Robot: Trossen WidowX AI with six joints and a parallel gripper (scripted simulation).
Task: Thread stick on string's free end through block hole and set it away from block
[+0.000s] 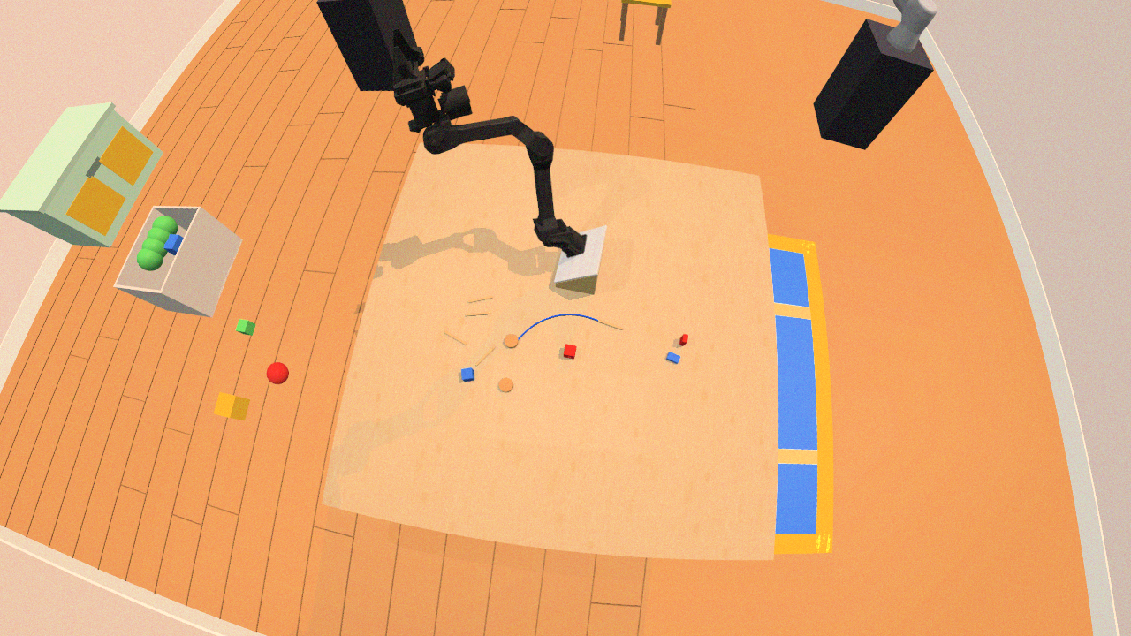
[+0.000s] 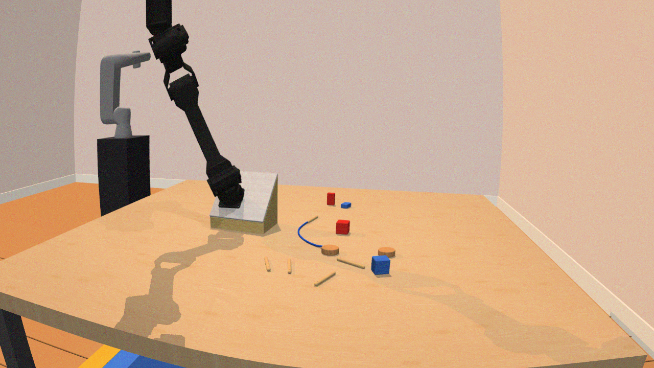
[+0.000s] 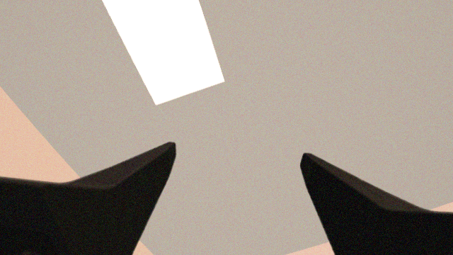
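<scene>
The red cube lies 36 cm ahead of my gripper tip, 40 cm to the left of it and 69 cm below it. Round my gripper tip: blue cube: 48 cm ahead, 13 cm to the left, 69 cm below; then thin wooden stick: 26 cm ahead, 49 cm to the left, 70 cm below; then small red block: 28 cm ahead, 72 cm to the left, 69 cm below.
</scene>
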